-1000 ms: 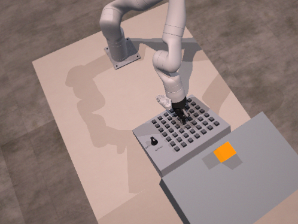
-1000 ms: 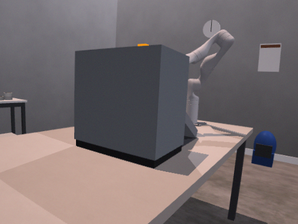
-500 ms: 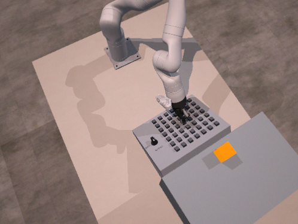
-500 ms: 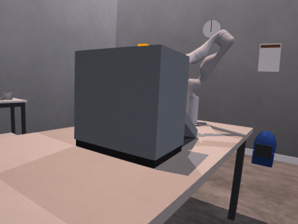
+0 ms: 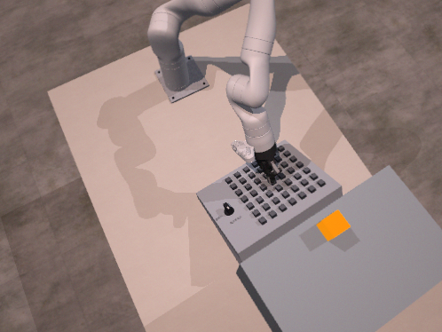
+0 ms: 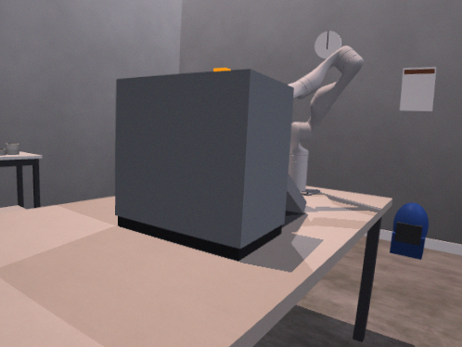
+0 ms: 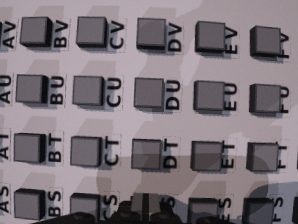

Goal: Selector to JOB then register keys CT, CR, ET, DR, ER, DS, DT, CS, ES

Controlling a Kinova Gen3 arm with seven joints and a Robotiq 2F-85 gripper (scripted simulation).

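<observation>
Now: hand 3 cm short of the black selector knob, 16 cm to the left of it and 1 cm above it. From my hand the other things lie so: sloped keypad panel: 4 cm ahead, 4 cm to the right, 5 cm below.
</observation>
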